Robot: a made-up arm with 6 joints.
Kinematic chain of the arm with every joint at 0, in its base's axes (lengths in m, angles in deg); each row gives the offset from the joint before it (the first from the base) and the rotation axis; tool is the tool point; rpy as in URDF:
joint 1: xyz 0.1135 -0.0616 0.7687 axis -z
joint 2: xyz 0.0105 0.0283 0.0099 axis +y
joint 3: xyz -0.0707 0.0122 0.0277 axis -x
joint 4: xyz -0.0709 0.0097 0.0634 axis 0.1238 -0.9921 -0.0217
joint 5: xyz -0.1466 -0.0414 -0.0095 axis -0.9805 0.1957 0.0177
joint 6: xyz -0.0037 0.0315 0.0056 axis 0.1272 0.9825 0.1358
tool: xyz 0.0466 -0.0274 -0.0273 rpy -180 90 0
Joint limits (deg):
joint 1: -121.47..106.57
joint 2: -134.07..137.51
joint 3: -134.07..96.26
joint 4: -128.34..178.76
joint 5: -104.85..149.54
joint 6: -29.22..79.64
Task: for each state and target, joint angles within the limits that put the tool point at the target. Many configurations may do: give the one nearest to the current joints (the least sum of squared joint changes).
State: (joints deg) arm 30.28 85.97 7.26 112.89 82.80 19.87
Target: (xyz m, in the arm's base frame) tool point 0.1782 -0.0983 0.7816
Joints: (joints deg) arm 38.52 90.14 14.00 152.05 75.99 20.53
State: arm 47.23 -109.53 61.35 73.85 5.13 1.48
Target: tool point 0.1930 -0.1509 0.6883
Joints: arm 44.74 -134.07 41.08 68.01 0.14 20.40
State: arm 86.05 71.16 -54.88 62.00 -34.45 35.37
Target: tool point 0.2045 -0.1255 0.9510
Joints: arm 100.80 95.93 -63.68 58.64 -39.92 36.86
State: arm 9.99 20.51 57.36 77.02 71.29 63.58
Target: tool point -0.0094 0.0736 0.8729
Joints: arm 70.04 17.84 59.22 53.95 73.46 53.07
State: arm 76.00 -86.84 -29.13 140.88 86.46 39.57
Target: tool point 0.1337 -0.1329 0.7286
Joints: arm 89.65 -92.08 -21.60 114.89 96.03 44.55
